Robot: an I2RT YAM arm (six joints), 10 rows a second.
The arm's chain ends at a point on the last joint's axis. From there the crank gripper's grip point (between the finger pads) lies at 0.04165 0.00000 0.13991 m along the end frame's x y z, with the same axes.
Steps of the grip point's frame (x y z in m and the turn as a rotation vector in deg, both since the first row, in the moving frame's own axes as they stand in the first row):
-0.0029 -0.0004 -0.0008 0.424 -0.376 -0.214
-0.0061 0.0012 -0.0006 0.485 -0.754 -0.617
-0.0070 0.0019 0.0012 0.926 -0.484 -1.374
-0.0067 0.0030 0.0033 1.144 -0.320 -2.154
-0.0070 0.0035 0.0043 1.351 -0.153 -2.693
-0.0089 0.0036 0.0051 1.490 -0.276 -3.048
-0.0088 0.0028 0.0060 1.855 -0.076 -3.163
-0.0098 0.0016 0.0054 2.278 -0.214 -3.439
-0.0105 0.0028 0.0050 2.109 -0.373 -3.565
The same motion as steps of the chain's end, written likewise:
-0.0020 0.0008 -0.0011 0.424 -0.376 -0.214
-0.0042 0.0028 -0.0011 0.485 -0.754 -0.617
-0.0058 0.0051 0.0009 0.926 -0.484 -1.374
-0.0058 0.0073 0.0031 1.144 -0.320 -2.154
-0.0065 0.0087 0.0043 1.351 -0.153 -2.693
-0.0081 0.0094 0.0050 1.490 -0.276 -3.048
-0.0084 0.0096 0.0061 1.855 -0.076 -3.163
-0.0090 0.0096 0.0054 2.278 -0.214 -3.439
-0.0093 0.0105 0.0049 2.109 -0.373 -3.565

